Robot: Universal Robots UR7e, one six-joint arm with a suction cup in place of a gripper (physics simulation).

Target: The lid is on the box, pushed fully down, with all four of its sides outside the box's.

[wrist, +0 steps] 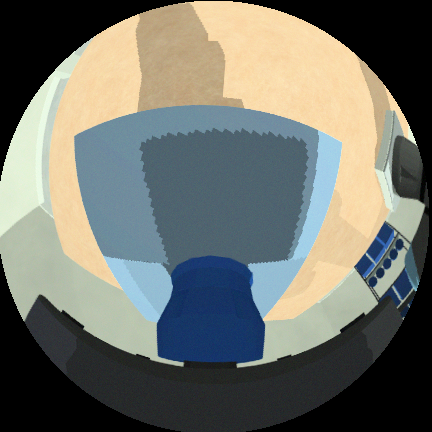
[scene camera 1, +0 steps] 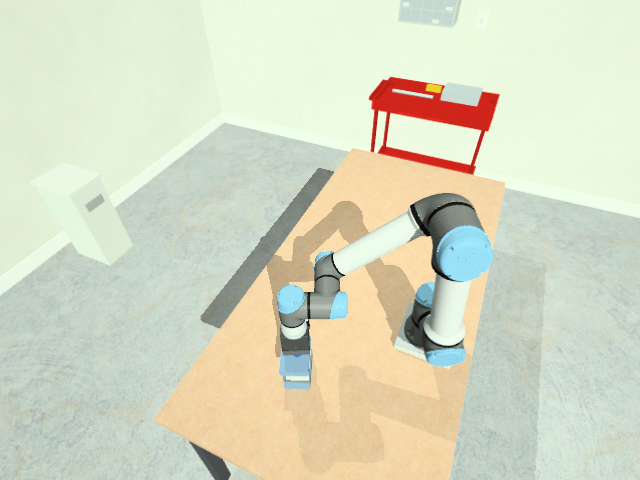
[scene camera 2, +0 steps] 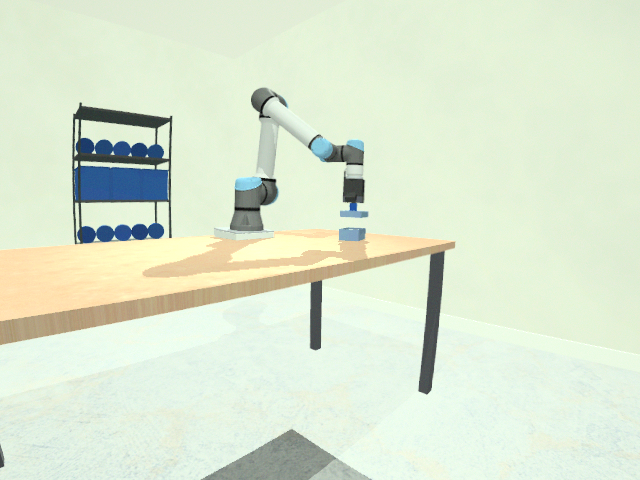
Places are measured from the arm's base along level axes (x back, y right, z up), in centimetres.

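Pixels of known places: hand, its tool point: (wrist: 211, 263); arm's base, origin of its link: (scene camera 2: 246, 229).
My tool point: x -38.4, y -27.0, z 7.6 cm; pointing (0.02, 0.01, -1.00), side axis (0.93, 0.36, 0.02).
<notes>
Ahead of a thing's pixels: the offset from my tool point to its top centre. Level surfaces: height alone.
My suction gripper (scene camera 1: 296, 354) (scene camera 2: 353, 207) (wrist: 211, 265) is shut on the light blue lid {dx -0.5, dy -0.5, dz +1.3 cm} (scene camera 1: 294, 366) (scene camera 2: 354, 213) (wrist: 225, 195), with its dark blue cup on the lid's top. The lid hangs level. The light blue box {dx +0.1, dy -0.4, dz -6.4 cm} (scene camera 1: 297, 384) (scene camera 2: 352, 235) stands upright on the table below it, its pale inside partly showing in scene camera 1. In scene camera 2 a clear gap separates the lid from the box, and the lid is roughly above it. In the wrist view the lid hides the box, so their exact alignment cannot be told.
The wooden table {dz -11.2 cm} (scene camera 1: 232, 403) (scene camera 2: 77, 273) carries the arm's pale base plate (scene camera 1: 408, 347) (scene camera 2: 222, 233), to the right of the box in scene camera 1. A red cart (scene camera 1: 429, 111) stands beyond the table's far end. A shelf rack (scene camera 2: 124, 116) stands by the wall.
</notes>
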